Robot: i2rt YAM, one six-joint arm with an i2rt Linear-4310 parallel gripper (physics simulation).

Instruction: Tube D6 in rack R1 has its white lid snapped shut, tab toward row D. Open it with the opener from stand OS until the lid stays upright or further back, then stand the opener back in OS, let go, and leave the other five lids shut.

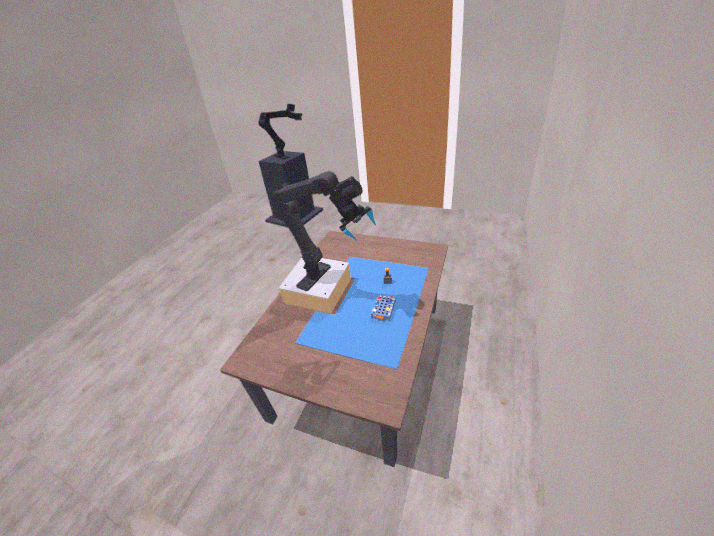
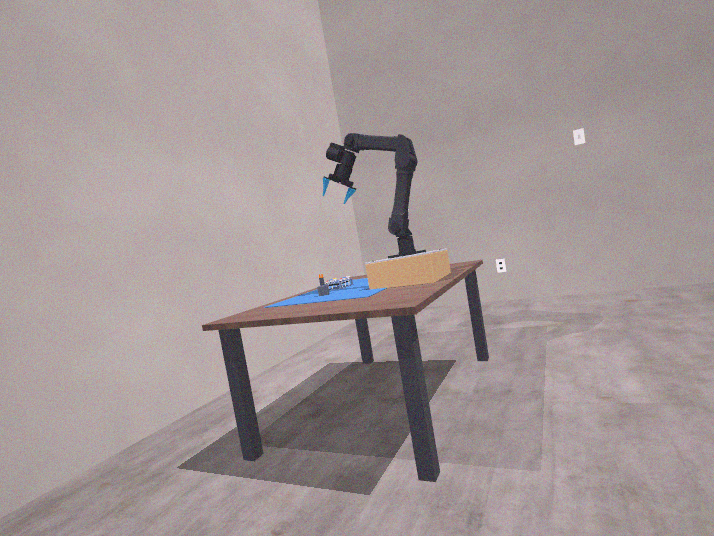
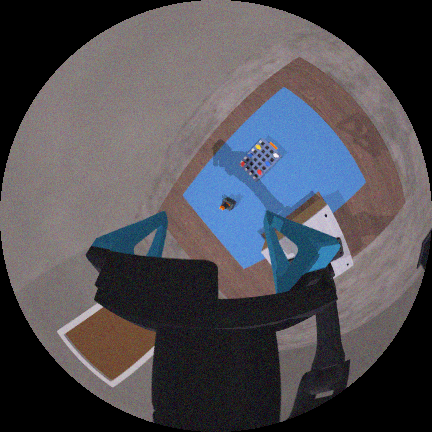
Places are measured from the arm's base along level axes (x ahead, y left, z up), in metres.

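Pixels of known places: gripper, fingertip midpoint: [image 1: 366,232] [image 2: 333,199] [image 3: 215,215]; arm's base at its link origin: [image 1: 314,276] [image 2: 407,255].
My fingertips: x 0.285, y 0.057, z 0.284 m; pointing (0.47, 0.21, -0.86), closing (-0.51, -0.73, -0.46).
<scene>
For each thing: its top centre in the pictures, then the offset to it from my fingertips. Level surfaces: height alone.
- opener at its top centre: [image 3: 220,207] [image 2: 320,274] [image 1: 387,268] 0.301 m down, 0.000 m ahead, 0.164 m left
- Rack R1 at its top centre: [image 3: 259,158] [image 2: 337,278] [image 1: 383,303] 0.344 m down, 0.075 m ahead, 0.026 m right
- blue mat at its surface level: 0.386 m down
- brown table at its surface level: 0.389 m down
My gripper [image 1: 365,231] [image 2: 334,199] [image 3: 215,215] is open, its two blue fingers wide apart with no object between them, high above the table. The opener [image 1: 386,271] [image 2: 321,279] [image 3: 223,206], dark with an orange top, stands upright in the small dark stand OS [image 1: 387,279] [image 2: 323,290] [image 3: 230,202] on the blue mat. Rack R1 [image 1: 383,307] [image 2: 338,283] [image 3: 261,159] is a light grid near the stand, with red, blue, yellow and white lids and an orange mark at one end. The lids are too small to tell whether D6 or the others are shut.
The blue mat [image 1: 346,340] [image 2: 288,301] [image 3: 320,150] lies on the brown table [image 1: 265,351] [image 2: 392,305] [image 3: 382,170]. The arm's base stands on a wooden box with a white top [image 1: 322,302] [image 2: 409,271] [image 3: 320,225] beside the mat. Another arm on a dark pedestal [image 1: 285,178] stands behind.
</scene>
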